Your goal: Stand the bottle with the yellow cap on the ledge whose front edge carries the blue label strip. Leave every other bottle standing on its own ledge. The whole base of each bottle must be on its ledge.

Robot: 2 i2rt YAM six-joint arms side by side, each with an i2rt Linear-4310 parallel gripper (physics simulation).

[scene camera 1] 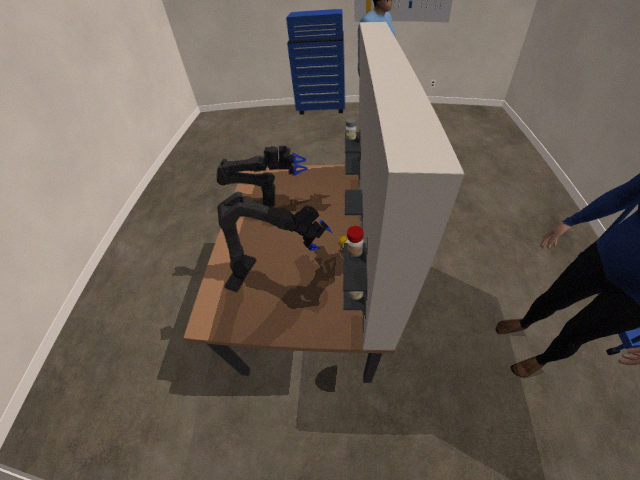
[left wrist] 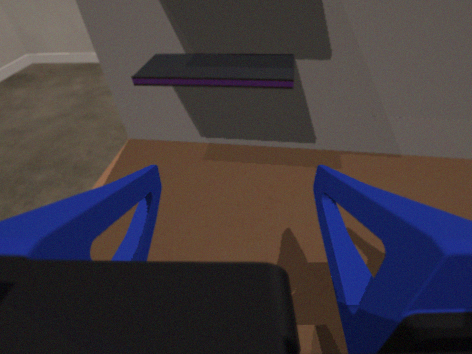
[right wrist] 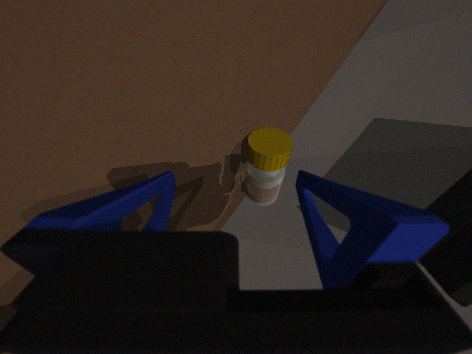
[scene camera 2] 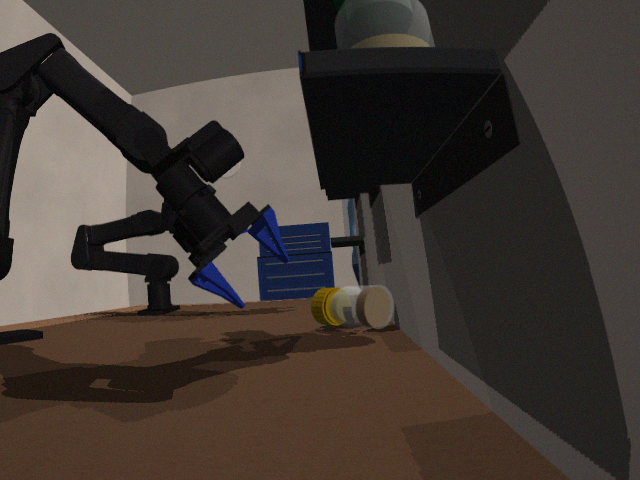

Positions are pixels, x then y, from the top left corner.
Labels:
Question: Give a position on a purple-strip ledge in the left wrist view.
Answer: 225, 66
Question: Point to a yellow-strip ledge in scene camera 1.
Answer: At 355, 268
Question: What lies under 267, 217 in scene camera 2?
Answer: My right gripper.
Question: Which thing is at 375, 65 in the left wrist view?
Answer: A wall.

